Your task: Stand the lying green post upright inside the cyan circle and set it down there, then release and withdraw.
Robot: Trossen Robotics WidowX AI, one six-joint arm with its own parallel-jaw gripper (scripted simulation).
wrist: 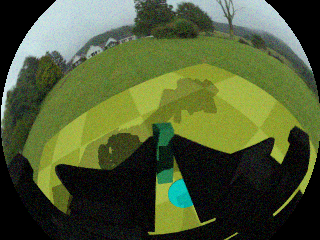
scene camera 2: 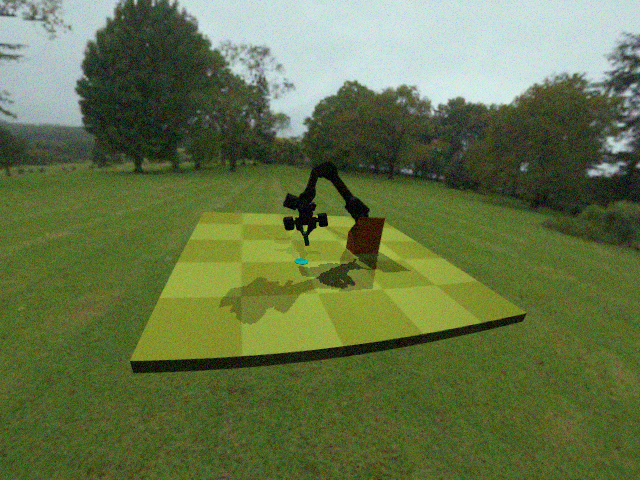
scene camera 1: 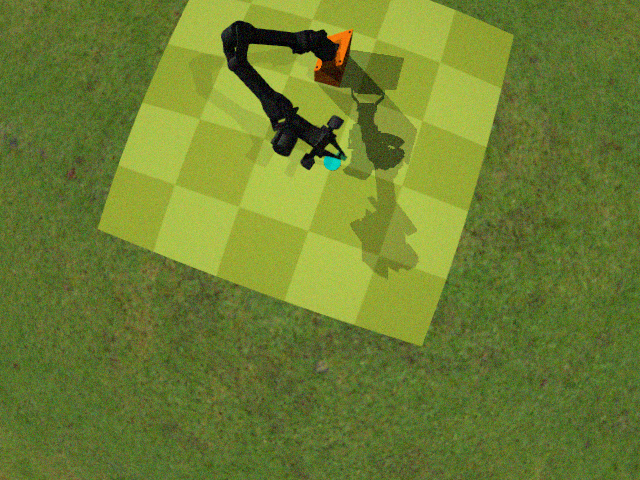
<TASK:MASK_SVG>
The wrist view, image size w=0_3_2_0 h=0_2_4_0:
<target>gripper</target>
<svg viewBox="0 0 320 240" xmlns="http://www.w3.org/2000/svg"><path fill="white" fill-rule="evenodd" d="M311 145L309 133L293 127L288 137L287 155L280 164L271 156L275 137L269 137L241 151L224 153L207 145L204 147L175 133L172 136L173 156L177 168L183 175L181 179L184 180L188 195L191 196L200 223L215 217L216 220L200 227L163 235L148 233L156 232L157 152L156 139L153 136L149 136L135 153L129 155L123 163L116 165L112 171L57 164L56 176L72 196L69 204L71 216L59 211L41 192L39 185L32 179L31 163L20 155L20 152L7 168L25 208L52 240L269 240L291 216L303 196L303 192L297 191L295 197L273 216L281 205L287 203L307 175Z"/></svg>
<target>green post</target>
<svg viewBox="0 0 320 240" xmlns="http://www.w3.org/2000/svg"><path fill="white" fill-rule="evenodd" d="M153 123L153 137L156 139L157 181L159 181L159 184L172 183L173 128L171 123Z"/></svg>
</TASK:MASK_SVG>
